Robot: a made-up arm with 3 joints. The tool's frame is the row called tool. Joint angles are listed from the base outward. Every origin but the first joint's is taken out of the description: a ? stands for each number. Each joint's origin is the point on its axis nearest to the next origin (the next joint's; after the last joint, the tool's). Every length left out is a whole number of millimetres.
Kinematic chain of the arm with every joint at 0, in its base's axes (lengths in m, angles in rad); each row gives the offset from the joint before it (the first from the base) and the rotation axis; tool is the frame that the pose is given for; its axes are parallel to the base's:
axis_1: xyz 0 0 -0.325 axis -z
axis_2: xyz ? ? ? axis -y
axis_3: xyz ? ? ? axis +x
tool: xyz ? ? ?
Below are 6 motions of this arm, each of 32 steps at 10 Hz.
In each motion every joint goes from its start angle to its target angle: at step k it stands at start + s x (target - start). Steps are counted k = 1, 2, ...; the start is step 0. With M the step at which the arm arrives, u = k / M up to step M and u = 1 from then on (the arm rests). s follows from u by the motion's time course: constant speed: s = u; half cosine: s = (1 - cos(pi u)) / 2; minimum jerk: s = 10 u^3 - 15 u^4 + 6 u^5.
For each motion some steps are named. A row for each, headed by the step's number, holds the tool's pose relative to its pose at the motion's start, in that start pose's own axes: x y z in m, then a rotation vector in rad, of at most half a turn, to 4 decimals.
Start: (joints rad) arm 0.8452 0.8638 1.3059
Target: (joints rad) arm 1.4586 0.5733 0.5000
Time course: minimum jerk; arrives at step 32
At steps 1, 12, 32:
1: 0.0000 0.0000 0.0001 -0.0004 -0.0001 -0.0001
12: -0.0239 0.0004 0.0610 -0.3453 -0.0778 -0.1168
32: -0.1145 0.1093 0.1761 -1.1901 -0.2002 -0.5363

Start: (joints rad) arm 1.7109 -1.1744 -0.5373
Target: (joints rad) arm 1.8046 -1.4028 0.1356
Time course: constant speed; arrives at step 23
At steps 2, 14, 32:
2: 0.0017 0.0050 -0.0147 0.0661 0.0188 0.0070
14: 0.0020 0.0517 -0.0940 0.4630 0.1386 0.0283
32: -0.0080 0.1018 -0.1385 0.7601 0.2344 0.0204

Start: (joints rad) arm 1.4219 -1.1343 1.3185
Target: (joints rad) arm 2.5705 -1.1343 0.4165
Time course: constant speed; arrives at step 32
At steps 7, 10, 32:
7: -0.0136 -0.0325 0.0120 0.0306 -0.0995 -0.0364
10: -0.0213 -0.0472 0.0141 0.0439 -0.1396 -0.0579
32: -0.0990 -0.1456 -0.0333 0.1558 -0.3539 -0.3001

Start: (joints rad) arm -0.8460 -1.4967 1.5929
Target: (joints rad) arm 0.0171 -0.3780 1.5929
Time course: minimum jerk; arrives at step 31
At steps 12, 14, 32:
12: 0.0208 0.0161 -0.0154 0.2488 -0.0534 0.3299
14: 0.0264 0.0244 -0.0178 0.3405 -0.0965 0.4559
32: 0.0288 0.0614 0.0017 0.7313 -0.5138 1.0571

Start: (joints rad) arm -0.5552 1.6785 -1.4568
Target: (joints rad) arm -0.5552 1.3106 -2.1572
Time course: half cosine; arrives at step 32
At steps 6, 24, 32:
6: 0.0091 -0.0013 0.0110 -0.0590 0.0026 0.0309
24: 0.0911 0.0314 0.1130 -0.5928 -0.0586 0.3133
32: 0.1040 0.0464 0.1314 -0.6924 -0.0879 0.3650

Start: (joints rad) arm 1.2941 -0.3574 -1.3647
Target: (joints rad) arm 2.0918 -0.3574 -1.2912
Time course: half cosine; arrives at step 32
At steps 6, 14, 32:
6: -0.0140 0.0035 -0.0117 0.0297 0.0616 -0.0131
14: -0.0726 0.0211 -0.0465 0.1417 0.2935 -0.0659
32: -0.1952 0.0689 -0.0654 0.3491 0.7268 -0.1800

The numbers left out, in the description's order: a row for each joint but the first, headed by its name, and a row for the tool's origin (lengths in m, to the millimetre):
axis_2: -0.009 -0.114 0
axis_3: 0.067 0 0.109
tool: 0 -0.188 -0.065

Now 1 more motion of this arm.
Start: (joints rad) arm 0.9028 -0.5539 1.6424
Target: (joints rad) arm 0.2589 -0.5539 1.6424
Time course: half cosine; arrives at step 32
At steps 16, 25, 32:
16: 0.0092 0.0053 -0.0051 -0.1693 0.2731 -0.0196
25: 0.0152 0.0086 -0.0112 -0.3003 0.4842 -0.0347
32: 0.0167 0.0094 -0.0133 -0.3387 0.5462 -0.0392

